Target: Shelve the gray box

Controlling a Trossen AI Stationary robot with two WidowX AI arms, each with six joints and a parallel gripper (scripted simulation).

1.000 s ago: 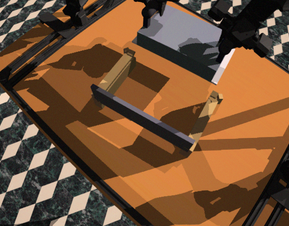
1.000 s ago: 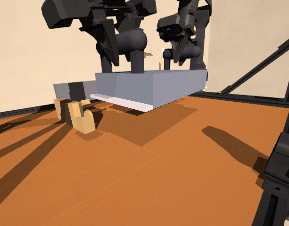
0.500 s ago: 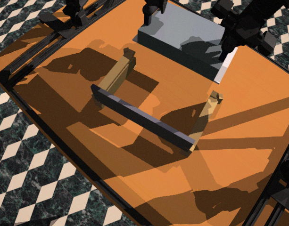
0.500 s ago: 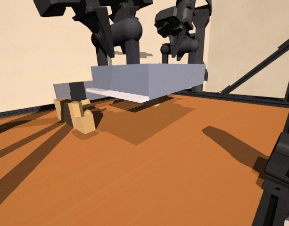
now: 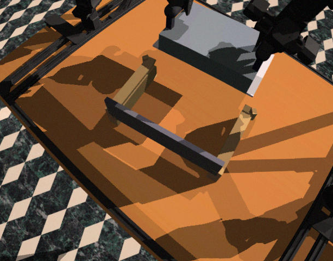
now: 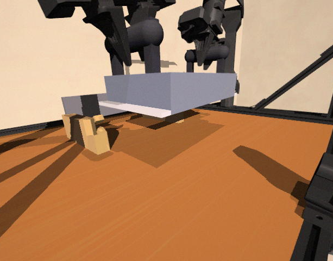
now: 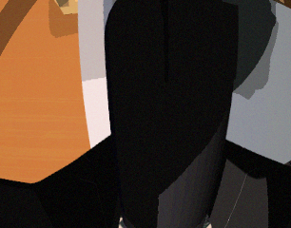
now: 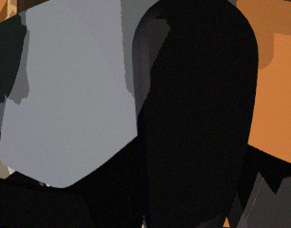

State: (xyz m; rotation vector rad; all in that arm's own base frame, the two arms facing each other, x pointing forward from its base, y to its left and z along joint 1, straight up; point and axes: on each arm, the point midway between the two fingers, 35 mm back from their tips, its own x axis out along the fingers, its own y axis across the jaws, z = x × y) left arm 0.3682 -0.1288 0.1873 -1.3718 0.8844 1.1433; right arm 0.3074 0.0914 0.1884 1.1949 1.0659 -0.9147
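My right gripper is now 120 mm to the right of the gray box, 50 mm above it and 20 mm past it. Round my right hand: dark back plate (270 mm ahead, 170 mm to the left, 130 mm below).
My left hand is 20 mm short of the gray box, 120 mm to the left of it and 50 mm above it. Round my left hand: dark back plate: 300 mm ahead, 70 mm to the right, 130 mm below.
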